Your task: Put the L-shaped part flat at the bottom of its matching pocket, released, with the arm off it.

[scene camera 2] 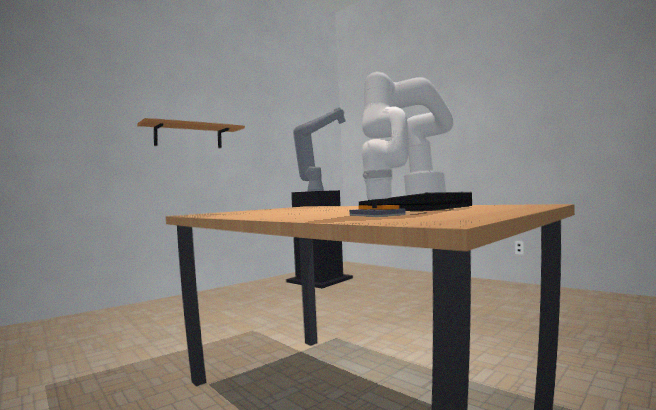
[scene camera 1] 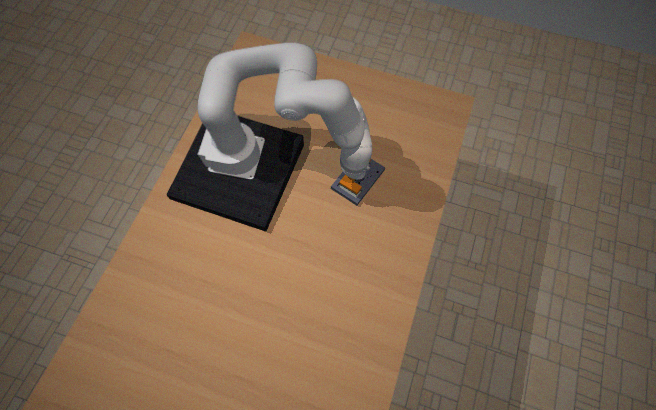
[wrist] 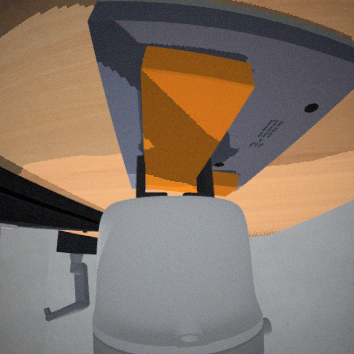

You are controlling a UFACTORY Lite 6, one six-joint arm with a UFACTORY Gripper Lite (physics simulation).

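Frame: origin at the arm's base, x ahead, y left, z up, level; millimetres.
Where they show: hand at its tool point: [scene camera 2: 379, 204] [wrist: 172, 179]; arm's base at its link origin: [scene camera 2: 423, 195] [scene camera 1: 238, 155].
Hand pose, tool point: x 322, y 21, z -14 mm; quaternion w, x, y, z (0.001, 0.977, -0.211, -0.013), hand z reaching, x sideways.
Things, the pixels of their top centre, and the offset from my tool point.
- orange L-shaped part at its top centre: [wrist: 206, 167] [scene camera 2: 378, 204] [scene camera 1: 359, 172] dx +20, dy +7, dz -1 mm
- grey pocket plate at its top centre: [wrist: 203, 153] [scene camera 2: 376, 209] [scene camera 1: 358, 176] dx +18, dy +0, dz -13 mm
The orange L-shaped part [scene camera 1: 351, 185] [scene camera 2: 389, 206] [wrist: 200, 107] is at the grey pocket plate [scene camera 1: 367, 186] [scene camera 2: 377, 213] [wrist: 280, 87]. In scene camera 2 it shows as a thin orange band above the plate's top edge. In scene camera 1 a pale strip shows along its near side. My gripper [scene camera 2: 374, 206] [wrist: 172, 181] points down and is shut on the part, with one black finger on each side of it in the wrist view. The part hides most of the pocket, so I cannot tell whether its underside touches the plate.
The black base slab [scene camera 1: 225, 195] [scene camera 2: 445, 200] under my arm lies beside the plate on the wooden table [scene camera 1: 260, 310] [scene camera 2: 320, 230]. A second, grey arm [scene camera 2: 304, 155] [wrist: 81, 285] stands on a black pedestal behind the table. A shelf [scene camera 2: 190, 124] hangs on the wall.
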